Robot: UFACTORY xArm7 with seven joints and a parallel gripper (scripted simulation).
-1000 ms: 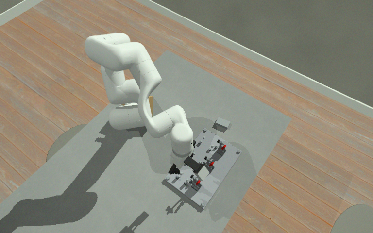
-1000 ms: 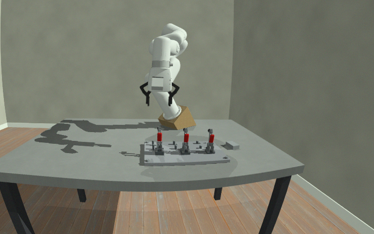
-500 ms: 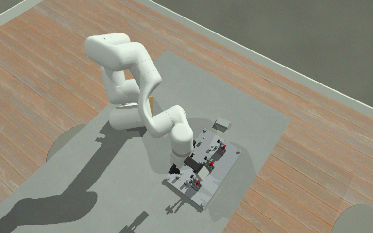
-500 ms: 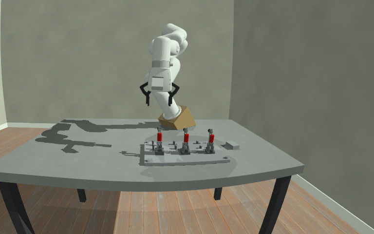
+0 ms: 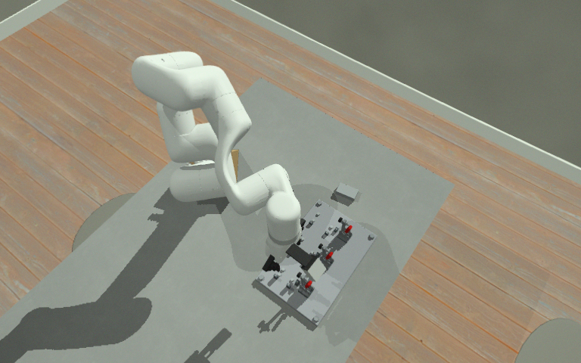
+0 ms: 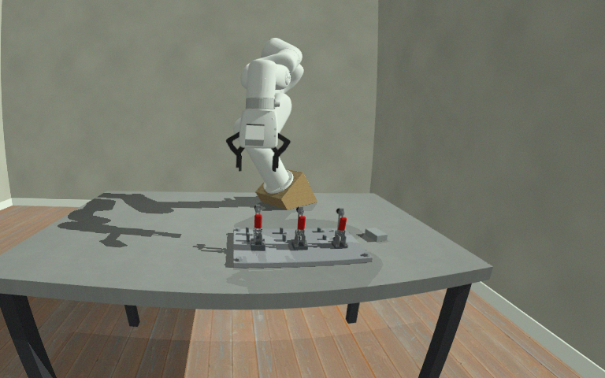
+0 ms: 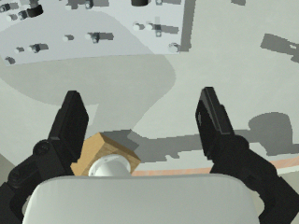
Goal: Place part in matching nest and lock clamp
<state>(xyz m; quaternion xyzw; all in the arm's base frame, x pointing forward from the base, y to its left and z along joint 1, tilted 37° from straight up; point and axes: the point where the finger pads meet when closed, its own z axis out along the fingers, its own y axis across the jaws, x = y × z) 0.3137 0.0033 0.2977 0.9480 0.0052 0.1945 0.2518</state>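
The part is 370 mm to the left of my hand, 200 mm below it and 30 mm ahead of it. Also, from my hand: fixture plate (210 mm below, 110 mm to the left, 50 mm ahead).
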